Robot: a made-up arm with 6 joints. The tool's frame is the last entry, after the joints.
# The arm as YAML. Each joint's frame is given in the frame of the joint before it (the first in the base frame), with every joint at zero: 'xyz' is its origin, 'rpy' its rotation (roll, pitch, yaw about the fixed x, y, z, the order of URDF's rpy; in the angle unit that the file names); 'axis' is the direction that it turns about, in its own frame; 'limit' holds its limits. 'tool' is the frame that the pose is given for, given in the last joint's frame.
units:
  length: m
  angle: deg
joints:
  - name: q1
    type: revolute
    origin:
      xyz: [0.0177, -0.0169, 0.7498]
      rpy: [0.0, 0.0, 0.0]
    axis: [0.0, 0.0, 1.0]
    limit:
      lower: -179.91
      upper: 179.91
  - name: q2
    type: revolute
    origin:
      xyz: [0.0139, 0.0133, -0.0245]
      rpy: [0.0, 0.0, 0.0]
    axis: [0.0, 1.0, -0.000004]
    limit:
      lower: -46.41
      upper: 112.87
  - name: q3
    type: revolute
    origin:
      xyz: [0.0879, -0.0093, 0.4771]
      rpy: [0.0, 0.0, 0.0]
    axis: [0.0, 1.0, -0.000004]
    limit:
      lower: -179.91
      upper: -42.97
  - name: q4
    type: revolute
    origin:
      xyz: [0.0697, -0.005, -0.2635]
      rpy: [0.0, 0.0, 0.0]
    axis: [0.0, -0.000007, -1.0]
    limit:
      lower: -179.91
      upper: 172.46
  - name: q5
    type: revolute
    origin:
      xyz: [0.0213, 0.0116, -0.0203]
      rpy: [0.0, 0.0, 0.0]
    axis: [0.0, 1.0, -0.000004]
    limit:
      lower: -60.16
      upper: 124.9
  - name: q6
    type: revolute
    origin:
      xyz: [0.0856, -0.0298, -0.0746]
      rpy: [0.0, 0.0, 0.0]
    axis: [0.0, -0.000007, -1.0]
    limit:
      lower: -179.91
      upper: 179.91
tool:
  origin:
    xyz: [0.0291, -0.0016, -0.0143]
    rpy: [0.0, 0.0, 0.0]
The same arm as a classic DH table. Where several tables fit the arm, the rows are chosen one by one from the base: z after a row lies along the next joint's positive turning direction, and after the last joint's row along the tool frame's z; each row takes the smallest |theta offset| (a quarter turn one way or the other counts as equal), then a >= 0, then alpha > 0; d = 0 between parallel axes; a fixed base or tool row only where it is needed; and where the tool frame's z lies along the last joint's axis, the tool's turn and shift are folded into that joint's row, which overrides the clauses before.
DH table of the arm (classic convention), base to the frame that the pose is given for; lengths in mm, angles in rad. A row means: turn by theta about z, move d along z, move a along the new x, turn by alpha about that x. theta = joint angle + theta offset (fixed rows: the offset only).
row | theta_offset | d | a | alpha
base (fixed) | -0.7623 | 0.0 | 24.5 | 0.0000
q1 | 0.7623 | 725.3 | 13.9 | -1.5708
q2 | -1.3886 | 0.0 | 485.1 | 0.0000
q3 | 1.3886 | -1.0 | 69.7 | -1.5708
q4 | 0.0000 | 283.8 | 21.3 | 1.5708
q5 | 0.0000 | -18.2 | 85.6 | -1.5708
q6 | 0.0549 | 0.0 | 29.1 | 3.1416
tool (fixed) | 0.0549 | -88.9 | 0.0 | 0.0000
Joint limits (rad, base to tool): -3.1400..3.1400 -0.8100..1.9700 -3.1400..-0.7500 -3.1400..3.0100 -1.0500..2.1799 -3.1400..3.1400

